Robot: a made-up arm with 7 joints. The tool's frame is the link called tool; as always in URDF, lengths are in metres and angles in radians. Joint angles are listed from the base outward.
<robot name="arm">
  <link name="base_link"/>
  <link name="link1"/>
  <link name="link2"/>
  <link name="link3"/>
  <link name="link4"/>
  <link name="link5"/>
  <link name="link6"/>
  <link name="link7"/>
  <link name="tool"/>
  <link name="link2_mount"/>
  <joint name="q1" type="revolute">
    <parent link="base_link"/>
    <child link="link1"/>
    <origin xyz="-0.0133 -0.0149 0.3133" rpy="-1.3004 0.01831 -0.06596"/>
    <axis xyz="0 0 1"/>
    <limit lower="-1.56" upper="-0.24"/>
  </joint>
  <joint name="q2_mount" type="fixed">
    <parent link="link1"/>
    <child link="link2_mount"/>
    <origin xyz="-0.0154 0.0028 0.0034"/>
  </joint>
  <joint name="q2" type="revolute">
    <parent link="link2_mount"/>
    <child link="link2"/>
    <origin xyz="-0.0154 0.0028 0.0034" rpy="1.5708 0 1.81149"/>
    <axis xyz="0 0 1"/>
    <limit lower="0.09" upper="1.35"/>
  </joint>
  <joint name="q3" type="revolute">
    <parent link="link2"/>
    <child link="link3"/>
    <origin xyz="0.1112 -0.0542 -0.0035" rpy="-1.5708 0 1.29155"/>
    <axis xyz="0 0 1"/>
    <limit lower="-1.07" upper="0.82"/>
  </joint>
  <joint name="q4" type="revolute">
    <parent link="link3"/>
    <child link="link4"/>
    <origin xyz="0.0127 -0.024 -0.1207" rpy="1.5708 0 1.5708"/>
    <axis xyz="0 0 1"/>
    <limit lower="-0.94" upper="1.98"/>
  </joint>
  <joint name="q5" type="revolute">
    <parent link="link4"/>
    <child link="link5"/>
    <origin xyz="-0.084 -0.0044 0.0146" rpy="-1.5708 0 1.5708"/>
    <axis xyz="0 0 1"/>
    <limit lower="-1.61" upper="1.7"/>
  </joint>
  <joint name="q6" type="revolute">
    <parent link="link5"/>
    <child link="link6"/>
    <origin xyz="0.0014 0.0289 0.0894" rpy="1.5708 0 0"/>
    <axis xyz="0 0 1"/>
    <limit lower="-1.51" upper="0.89"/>
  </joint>
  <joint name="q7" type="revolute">
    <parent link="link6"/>
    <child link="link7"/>
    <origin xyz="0.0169 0.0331 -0.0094" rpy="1.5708 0 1.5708"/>
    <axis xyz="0 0 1"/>
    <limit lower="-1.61" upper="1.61"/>
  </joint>
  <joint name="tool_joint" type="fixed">
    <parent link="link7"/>
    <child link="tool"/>
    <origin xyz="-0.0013 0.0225 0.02" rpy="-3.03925 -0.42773 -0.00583"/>
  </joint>
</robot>
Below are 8 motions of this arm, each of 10 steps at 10 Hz.
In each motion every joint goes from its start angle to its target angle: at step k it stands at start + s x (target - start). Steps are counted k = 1, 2, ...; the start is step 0. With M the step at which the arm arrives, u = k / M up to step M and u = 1 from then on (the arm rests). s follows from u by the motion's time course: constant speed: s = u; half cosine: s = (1 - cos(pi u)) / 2; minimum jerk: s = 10 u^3 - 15 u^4 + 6 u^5.
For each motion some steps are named. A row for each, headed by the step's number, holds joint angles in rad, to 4 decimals.
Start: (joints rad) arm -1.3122 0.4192 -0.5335 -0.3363 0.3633 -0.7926 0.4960
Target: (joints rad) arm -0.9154 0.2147 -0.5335 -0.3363 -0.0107 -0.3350 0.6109
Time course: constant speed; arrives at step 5
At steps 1, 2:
1: -1.2328 0.3783 -0.5335 -0.3363 0.2885 -0.7011 0.5190
2: -1.1535 0.3374 -0.5335 -0.3363 0.2137 -0.6096 0.5420

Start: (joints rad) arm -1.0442 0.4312 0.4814 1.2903 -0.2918 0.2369 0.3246
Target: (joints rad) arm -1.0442 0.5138 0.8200 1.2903 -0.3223 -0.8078 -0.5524
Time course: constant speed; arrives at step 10
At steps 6, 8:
6: -1.0442 0.4808 0.6846 1.2903 -0.3101 -0.3899 -0.2016
8: -1.0442 0.4973 0.7523 1.2903 -0.3162 -0.5989 -0.3770

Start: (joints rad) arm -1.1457 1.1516 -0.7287 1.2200 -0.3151 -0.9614 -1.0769
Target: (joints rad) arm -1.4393 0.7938 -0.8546 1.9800 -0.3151 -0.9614 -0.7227
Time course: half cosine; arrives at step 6
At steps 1, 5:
1: -1.1654 1.1276 -0.7371 1.2709 -0.3151 -0.9614 -1.0532
5: -1.4196 0.8178 -0.8462 1.9291 -0.3151 -0.9614 -0.7464

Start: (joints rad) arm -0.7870 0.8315 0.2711 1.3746 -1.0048 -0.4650 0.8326
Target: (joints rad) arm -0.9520 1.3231 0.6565 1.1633 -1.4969 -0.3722 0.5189
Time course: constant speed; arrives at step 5
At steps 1, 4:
1: -0.8200 0.9298 0.3482 1.3323 -1.1032 -0.4464 0.7699
4: -0.9190 1.2248 0.5794 1.2056 -1.3985 -0.3908 0.5816

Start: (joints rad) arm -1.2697 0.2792 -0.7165 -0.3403 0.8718 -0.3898 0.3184
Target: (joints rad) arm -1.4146 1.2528 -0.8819 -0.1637 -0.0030 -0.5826 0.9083
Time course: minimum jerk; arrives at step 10
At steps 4, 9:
4: -1.3157 0.5883 -0.7690 -0.2842 0.5941 -0.4510 0.5057
9: -1.4134 1.2445 -0.8805 -0.1652 0.0045 -0.5809 0.9033

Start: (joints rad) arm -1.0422 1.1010 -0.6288 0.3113 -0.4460 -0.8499 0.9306
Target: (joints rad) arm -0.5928 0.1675 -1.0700 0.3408 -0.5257 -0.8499 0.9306
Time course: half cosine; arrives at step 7
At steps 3, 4, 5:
3: -0.8675 0.7381 -0.8003 0.3228 -0.4770 -0.8499 0.9306
4: -0.7675 0.5304 -0.8985 0.3293 -0.4947 -0.8499 0.9306
5: -0.6774 0.3432 -0.9869 0.3352 -0.5107 -0.8499 0.9306

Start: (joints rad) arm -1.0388 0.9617 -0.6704 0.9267 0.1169 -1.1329 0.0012
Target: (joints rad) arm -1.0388 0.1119 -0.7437 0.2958 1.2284 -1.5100 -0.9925
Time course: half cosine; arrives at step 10
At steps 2, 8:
2: -1.0388 0.8806 -0.6774 0.8665 0.2230 -1.1689 -0.0937
8: -1.0388 0.1930 -0.7367 0.3560 1.1223 -1.4740 -0.8976

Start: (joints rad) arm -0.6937 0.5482 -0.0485 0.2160 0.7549 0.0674 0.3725
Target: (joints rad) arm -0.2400 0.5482 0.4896 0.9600 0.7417 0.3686 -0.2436
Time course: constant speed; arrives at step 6
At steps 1, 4, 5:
1: -0.6181 0.5482 0.0412 0.3400 0.7527 0.1176 0.2698
4: -0.3912 0.5482 0.3102 0.7120 0.7461 0.2682 -0.0382
5: -0.3156 0.5482 0.3999 0.8360 0.7439 0.3184 -0.1409

